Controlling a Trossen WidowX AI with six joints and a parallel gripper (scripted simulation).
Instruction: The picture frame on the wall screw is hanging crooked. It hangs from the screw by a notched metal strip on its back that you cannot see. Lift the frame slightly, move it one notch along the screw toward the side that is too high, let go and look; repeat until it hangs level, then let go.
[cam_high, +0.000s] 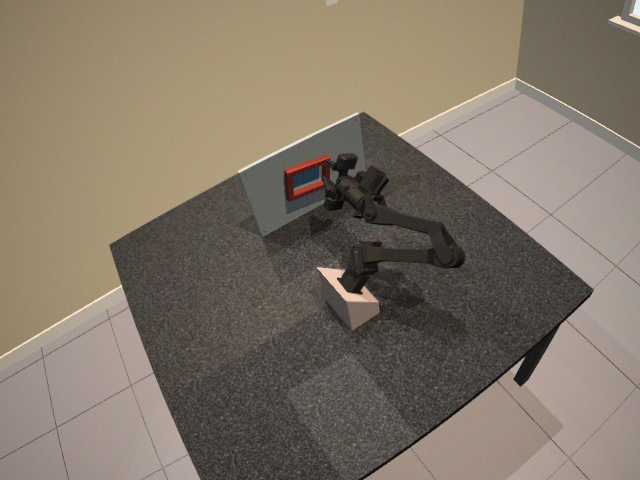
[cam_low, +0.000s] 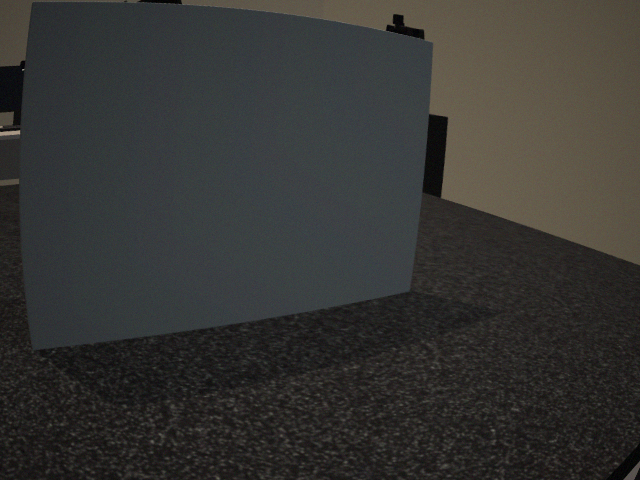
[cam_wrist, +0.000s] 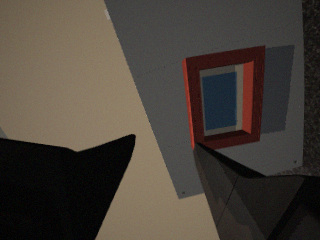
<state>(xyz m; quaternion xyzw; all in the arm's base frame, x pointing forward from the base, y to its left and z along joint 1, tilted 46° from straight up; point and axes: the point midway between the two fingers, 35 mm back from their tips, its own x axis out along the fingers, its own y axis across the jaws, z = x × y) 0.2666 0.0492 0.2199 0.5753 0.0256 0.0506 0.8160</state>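
Now: the picture frame 13 cm ahead of my gripper tip, 3 cm to the left of it and 11 cm below it. From my gripper tip the other things lie so: grey wall panel: 14 cm ahead, 1 cm to the left, 12 cm below.
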